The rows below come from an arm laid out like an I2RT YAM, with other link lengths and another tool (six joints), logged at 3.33 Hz.
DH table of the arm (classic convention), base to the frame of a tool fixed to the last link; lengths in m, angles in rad. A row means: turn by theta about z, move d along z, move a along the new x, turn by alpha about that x. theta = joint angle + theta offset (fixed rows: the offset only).
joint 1: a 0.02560  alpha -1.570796  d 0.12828  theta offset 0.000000
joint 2: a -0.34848  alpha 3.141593  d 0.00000  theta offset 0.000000
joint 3: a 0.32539  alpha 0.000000  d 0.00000  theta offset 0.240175
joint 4: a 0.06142  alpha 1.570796  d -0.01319  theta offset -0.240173
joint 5: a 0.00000  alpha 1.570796  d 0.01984  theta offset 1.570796
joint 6: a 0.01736  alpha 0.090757  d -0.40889  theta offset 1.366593
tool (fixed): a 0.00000  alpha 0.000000  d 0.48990  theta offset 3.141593
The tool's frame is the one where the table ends.
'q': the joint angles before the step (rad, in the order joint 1, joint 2, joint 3, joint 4, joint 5, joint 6). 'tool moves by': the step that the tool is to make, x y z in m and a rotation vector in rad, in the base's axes. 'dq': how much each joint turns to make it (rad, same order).
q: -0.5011 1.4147 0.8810 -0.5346 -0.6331 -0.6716
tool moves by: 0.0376 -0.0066 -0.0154 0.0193 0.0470 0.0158
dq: 0.0349 0.1392 0.0874 0.0118 0.0131 0.0181
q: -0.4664 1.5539 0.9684 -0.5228 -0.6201 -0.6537
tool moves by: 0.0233 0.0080 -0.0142 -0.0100 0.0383 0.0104
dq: 0.0530 0.0740 0.0360 0.0261 0.0416 0.0328
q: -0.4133 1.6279 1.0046 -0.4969 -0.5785 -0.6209
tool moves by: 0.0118 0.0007 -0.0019 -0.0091 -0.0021 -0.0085
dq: 0.0175 0.0284 0.0229 0.0237 0.0183 0.0237
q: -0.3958 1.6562 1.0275 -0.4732 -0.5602 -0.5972
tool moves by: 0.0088 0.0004 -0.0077 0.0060 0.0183 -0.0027
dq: 0.0107 0.0359 0.0186 0.0051 0.0073 0.0134
